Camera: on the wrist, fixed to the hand. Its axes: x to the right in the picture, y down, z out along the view.
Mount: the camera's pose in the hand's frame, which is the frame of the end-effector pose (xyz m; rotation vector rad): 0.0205 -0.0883 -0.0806 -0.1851 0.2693 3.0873
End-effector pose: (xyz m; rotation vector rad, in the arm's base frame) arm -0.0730 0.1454 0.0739 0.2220 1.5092 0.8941
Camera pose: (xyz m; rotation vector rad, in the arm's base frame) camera -0.1177 0.0669 -0.0070 -1.4640 0.1314 -1.7112
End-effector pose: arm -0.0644 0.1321 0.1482 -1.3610 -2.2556 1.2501
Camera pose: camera -0.0842 0.1748 0.2600 2.0825 -1.1000 -0.0862
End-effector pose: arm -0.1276 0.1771 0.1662 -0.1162 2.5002 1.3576
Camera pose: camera -0.1462 0.0628 0.1302 -1.9299 -0.0969 -0.4811
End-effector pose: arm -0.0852 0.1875 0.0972 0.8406 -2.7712 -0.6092
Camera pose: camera -0.0358 0.0825 0.1325 -2.4107 -0.7378 0.1475
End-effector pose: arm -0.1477 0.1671 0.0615 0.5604 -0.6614 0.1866
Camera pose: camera -0.0594 0.1371 -0.0160 1.1561 0.6247 -2.7893
